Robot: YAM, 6 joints.
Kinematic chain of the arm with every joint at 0, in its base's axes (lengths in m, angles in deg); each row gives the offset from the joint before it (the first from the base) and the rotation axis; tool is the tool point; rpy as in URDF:
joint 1: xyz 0 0 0.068 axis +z
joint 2: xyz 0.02 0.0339 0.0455 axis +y
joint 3: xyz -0.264 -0.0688 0 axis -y
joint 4: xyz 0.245 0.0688 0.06 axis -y
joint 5: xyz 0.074 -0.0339 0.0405 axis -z
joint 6: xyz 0.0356 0 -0.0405 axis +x
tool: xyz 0 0 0 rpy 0 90 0
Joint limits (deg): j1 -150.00..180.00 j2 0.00..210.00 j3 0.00..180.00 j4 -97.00..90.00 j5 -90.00..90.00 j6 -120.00..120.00
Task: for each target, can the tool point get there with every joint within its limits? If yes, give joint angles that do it. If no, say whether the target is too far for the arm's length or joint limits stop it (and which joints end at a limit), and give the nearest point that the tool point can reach.
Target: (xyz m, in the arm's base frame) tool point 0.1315 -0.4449 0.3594
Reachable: yes | joints -72.89 110.80 87.56 45.08 8.43 -96.45
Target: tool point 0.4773 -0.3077 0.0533
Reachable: yes | joints -34.53 159.74 131.69 -30.10 -28.65 36.51
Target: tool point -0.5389 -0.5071 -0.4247
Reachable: no: too far | nearest point -0.3842 -0.3615 -0.2491 | short by 0.276 m
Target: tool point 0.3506 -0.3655 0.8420
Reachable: no: too far | nearest point 0.2544 -0.2652 0.6340 | short by 0.250 m
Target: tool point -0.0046 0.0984 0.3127
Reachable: yes | joints 78.53 40.68 53.70 -72.71 -42.50 58.61
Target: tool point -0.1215 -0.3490 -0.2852
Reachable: yes | joints -111.64 191.44 103.60 9.43 -26.21 76.04
